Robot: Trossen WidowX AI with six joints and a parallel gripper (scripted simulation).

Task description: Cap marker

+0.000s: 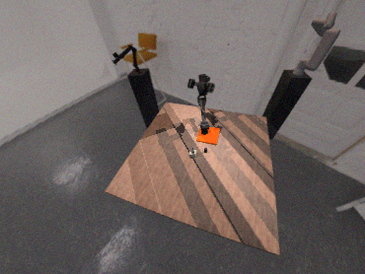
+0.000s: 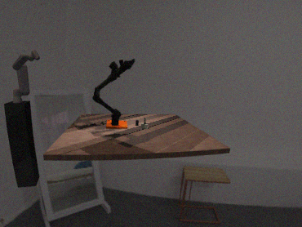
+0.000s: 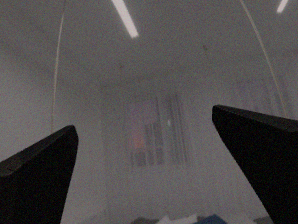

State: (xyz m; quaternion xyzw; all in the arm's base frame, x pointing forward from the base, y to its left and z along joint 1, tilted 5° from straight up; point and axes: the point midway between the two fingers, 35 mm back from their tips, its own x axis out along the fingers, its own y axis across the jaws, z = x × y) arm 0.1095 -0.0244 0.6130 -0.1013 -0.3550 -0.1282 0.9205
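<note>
Right now the dark cap is 62 cm below my gripper tip, 9 cm to the left of it and 7 cm ahead of it. Round my gripper tip: holder block (63 cm below, 11 cm ahead, 2 cm to the right).
</note>
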